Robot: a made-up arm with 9 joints. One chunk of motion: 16 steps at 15 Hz.
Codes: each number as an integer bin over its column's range. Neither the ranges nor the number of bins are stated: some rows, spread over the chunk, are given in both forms.
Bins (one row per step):
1: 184 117 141 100 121 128 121 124 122
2: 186 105 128 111 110 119 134 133 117
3: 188 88 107 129 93 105 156 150 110
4: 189 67 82 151 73 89 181 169 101
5: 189 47 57 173 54 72 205 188 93
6: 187 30 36 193 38 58 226 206 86
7: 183 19 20 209 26 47 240 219 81
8: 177 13 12 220 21 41 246 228 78
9: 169 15 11 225 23 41 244 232 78
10: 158 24 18 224 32 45 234 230 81
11: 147 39 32 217 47 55 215 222 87
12: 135 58 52 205 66 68 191 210 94
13: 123 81 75 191 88 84 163 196 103
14: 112 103 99 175 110 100 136 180 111
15: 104 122 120 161 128 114 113 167 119
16: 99 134 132 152 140 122 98 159 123
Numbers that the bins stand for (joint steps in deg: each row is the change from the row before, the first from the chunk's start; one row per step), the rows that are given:
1: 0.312 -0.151 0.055 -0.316 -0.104 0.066 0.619 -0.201 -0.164
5: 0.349 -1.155 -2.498 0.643 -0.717 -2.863 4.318 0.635 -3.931
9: 0.203 -1.615 -3.896 1.326 -1.000 -4.485 6.036 1.210 -5.879
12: -0.045 -0.998 -2.650 1.063 -0.607 -3.073 3.701 0.922 -3.801
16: -0.308 0.093 -0.218 0.367 0.069 -0.248 -0.394 0.256 -0.034
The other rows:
2: 0.327 -0.323 -0.340 -0.172 -0.205 -0.405 1.191 -0.083 -0.814
3: 0.341 -0.567 -0.978 0.065 -0.360 -1.137 2.160 0.139 -1.723
4: 0.349 -0.868 -1.738 0.354 -0.543 -1.974 3.261 0.387 -2.892
6: 0.334 -1.399 -3.136 0.905 -0.863 -3.596 5.243 0.870 -4.840
7: 0.305 -1.557 -3.622 1.116 -0.972 -4.171 5.859 1.040 -5.490
8: 0.261 -1.643 -3.865 1.260 -1.018 -4.485 6.124 1.157 -5.879
10: 0.122 -1.486 -3.683 1.313 -0.918 -4.276 5.595 1.184 -5.490
11: 0.042 -1.270 -3.257 1.221 -0.781 -3.753 4.758 1.079 -4.710
13: -0.133 -0.667 -1.951 0.879 -0.406 -2.236 2.468 0.740 -2.632
14: -0.213 -0.352 -1.221 0.669 -0.205 -1.399 1.279 0.531 -1.593
15: -0.271 -0.079 -0.583 0.485 -0.040 -0.666 0.266 0.361 -0.554

